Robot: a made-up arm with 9 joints.
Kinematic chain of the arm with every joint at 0, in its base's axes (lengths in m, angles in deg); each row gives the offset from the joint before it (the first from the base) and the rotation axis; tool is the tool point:
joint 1: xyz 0 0 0.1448 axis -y
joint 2: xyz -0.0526 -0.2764 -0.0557 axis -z
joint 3: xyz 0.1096 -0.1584 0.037 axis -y
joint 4: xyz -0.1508 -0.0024 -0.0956 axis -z
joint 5: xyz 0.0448 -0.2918 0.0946 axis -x
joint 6: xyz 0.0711 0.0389 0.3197 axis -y
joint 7: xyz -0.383 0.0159 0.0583 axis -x
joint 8: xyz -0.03 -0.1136 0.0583 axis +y
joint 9: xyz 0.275 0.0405 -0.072 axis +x
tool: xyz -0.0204 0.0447 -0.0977
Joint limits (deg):
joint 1: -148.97..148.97
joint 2: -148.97..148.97
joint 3: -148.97..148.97
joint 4: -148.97..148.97
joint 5: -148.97..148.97
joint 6: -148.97..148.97
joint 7: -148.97..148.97
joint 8: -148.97..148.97
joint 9: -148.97..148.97
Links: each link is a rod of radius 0.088 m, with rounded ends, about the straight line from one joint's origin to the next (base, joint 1, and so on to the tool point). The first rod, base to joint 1, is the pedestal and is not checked.
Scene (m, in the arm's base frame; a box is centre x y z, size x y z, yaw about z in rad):
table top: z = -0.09
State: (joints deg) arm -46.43 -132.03 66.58 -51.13 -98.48 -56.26 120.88 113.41 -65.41
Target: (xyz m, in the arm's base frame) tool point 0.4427 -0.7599 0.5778
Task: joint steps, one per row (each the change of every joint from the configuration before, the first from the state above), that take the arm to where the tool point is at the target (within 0.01 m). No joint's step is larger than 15 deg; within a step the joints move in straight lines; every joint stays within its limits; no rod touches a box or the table.
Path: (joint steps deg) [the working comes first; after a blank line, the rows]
Joints at the target: -41.63 -131.62 102.76 -82.78 -56.14 -100.25 136.00 62.32 -83.84
Straight joint move there: clear.

1: 1.20 0.10 9.05 -7.91 10.58 -11.00 3.78 -12.77 -4.61
2: 1.20 0.10 9.04 -7.91 10.59 -11.00 3.78 -12.78 -4.61
3: 1.20 0.11 9.05 -7.92 10.58 -10.99 3.78 -12.77 -4.61
4: 1.20 0.10 9.04 -7.91 10.59 -11.00 3.78 -12.77 -4.60

